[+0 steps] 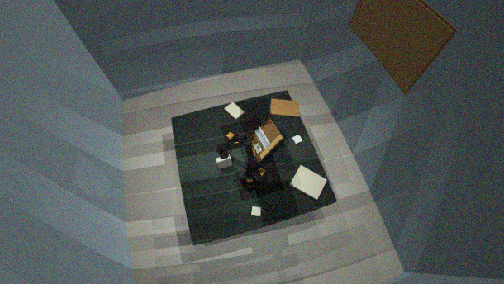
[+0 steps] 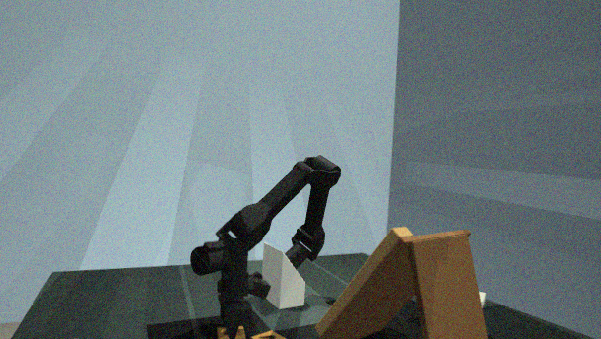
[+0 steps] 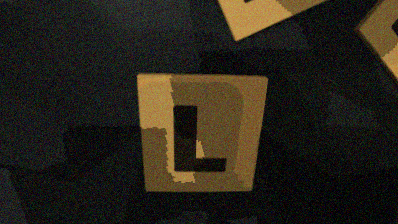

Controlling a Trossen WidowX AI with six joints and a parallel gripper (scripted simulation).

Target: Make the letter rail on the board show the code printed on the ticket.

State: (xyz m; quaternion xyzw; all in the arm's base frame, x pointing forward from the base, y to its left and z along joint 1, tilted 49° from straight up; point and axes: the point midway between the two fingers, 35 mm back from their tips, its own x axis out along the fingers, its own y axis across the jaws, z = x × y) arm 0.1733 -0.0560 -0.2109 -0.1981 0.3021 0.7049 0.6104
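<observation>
Now: the yellow letter tile 80 mm to the left of my gripper tip, 30 mm ahead of it and 10 mm below it. Round my gripper tip: flat orange panel (700 mm to the left, 490 mm ahead); orange letter tile (right at my gripper tip); white ticket (260 mm to the left, 120 mm ahead, 60 mm above).
</observation>
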